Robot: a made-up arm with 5 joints. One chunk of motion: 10 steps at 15 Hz.
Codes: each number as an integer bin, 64 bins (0 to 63) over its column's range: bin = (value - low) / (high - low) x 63, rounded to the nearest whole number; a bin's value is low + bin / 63 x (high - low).
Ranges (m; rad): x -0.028..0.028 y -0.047..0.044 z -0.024..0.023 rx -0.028..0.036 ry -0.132..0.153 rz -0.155..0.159
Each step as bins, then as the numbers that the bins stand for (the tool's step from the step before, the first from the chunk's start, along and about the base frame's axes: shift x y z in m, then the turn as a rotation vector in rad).
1 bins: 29 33 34 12 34 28
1 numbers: -0.00222 0.00067 0.00137 -0.01581 0.02181 -0.01544
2 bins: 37 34 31 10 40 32
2 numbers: 0.00489 0.00211 -0.00087 -0.01784 0.04895 0.00449
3 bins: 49 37 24 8 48 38
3 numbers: 0.01556 0.00644 -0.00610 -0.01987 0.08514 0.03440
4 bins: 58 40 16 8 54 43
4 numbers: 0.02356 0.01078 -0.01206 -0.01987 0.11229 0.05932
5 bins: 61 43 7 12 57 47
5 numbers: 0.02622 0.01511 -0.01878 -0.01581 0.12586 0.07925
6 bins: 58 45 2 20 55 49
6 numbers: 0.02356 0.01800 -0.02251 -0.00768 0.11681 0.08922
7 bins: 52 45 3 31 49 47
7 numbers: 0.01822 0.01800 -0.02176 0.00349 0.08967 0.07925
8 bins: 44 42 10 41 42 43
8 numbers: 0.01111 0.01367 -0.01654 0.01365 0.05800 0.05932
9 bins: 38 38 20 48 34 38
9 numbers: 0.00578 0.00789 -0.00908 0.02076 0.02181 0.03440
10 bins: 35 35 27 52 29 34
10 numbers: 0.00311 0.00356 -0.00386 0.02483 -0.00081 0.01446
